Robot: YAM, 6 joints.
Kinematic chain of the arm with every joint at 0, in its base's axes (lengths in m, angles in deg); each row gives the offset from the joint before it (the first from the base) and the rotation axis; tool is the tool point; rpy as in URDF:
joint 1: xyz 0 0 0.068 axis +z
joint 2: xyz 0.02 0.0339 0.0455 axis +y
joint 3: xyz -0.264 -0.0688 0 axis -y
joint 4: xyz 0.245 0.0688 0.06 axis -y
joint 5: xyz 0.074 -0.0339 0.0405 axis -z
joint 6: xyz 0.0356 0 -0.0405 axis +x
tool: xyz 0 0 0 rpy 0 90 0
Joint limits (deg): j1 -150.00..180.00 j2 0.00..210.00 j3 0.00..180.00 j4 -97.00..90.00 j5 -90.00..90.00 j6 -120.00..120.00
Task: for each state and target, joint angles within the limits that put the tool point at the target. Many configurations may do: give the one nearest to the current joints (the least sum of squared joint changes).
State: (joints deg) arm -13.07 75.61 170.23 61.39 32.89 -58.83
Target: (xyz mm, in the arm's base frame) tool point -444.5 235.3 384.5
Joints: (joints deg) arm -29.87 41.32 179.17 54.93 29.21 -58.83
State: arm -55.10 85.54 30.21 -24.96 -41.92 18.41
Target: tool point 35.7 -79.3 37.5
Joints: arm -77.97 96.70 9.85 -25.17 -31.10 18.41
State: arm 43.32 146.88 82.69 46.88 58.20 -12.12
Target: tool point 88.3 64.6 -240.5
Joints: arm 51.47 192.83 52.73 36.45 54.10 -12.12
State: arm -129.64 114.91 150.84 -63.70 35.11 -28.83
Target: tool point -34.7 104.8 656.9
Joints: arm -85.37 71.25 174.16 -59.07 47.20 -28.83
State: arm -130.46 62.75 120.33 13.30 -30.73 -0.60
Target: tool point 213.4 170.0 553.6
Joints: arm -136.97 19.62 105.03 6.36 -36.89 -0.60
